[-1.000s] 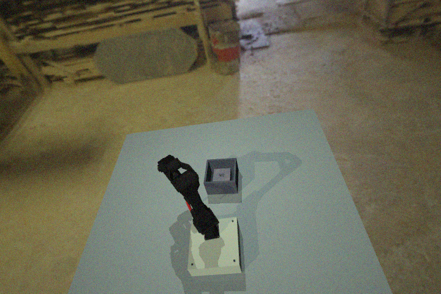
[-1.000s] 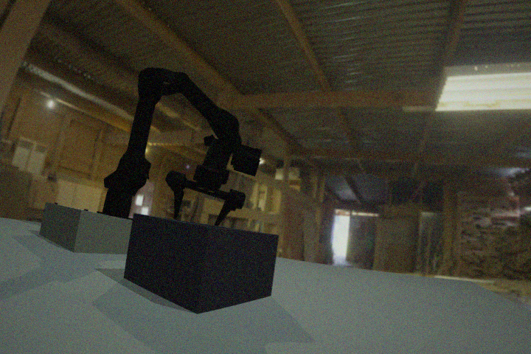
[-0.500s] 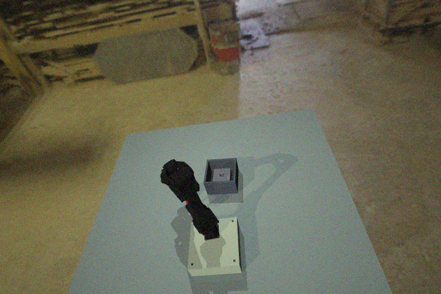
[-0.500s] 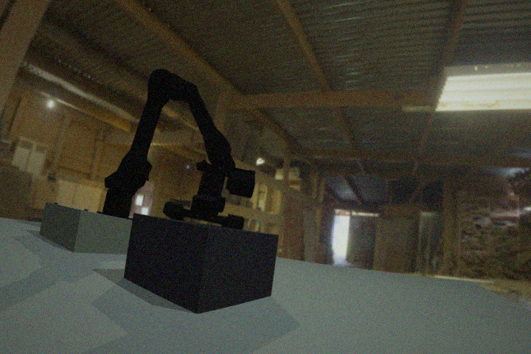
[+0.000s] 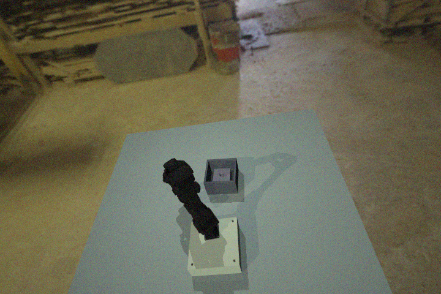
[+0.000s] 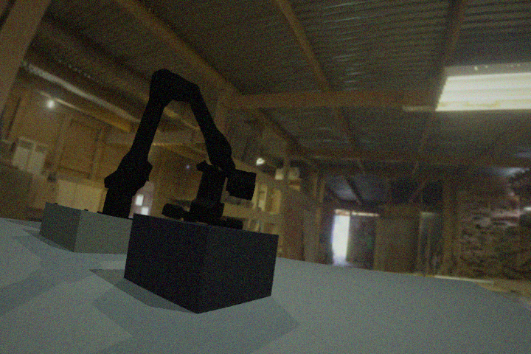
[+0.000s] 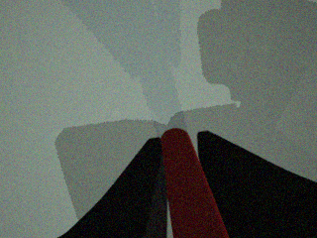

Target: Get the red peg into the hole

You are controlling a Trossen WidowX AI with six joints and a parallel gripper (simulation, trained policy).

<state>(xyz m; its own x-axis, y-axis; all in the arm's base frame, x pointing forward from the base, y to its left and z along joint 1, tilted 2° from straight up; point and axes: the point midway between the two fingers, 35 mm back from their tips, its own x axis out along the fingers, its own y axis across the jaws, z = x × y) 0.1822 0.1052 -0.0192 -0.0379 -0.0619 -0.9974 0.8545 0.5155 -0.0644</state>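
Right now my gripper tip is 17 cm to the left of the grey plate, 14 cm short of it and 2 cm below it. From my gripper tip the other things lie so: box: 17 cm to the right, 14 cm ahead; red peg: 2 cm above, 1 cm to the left.
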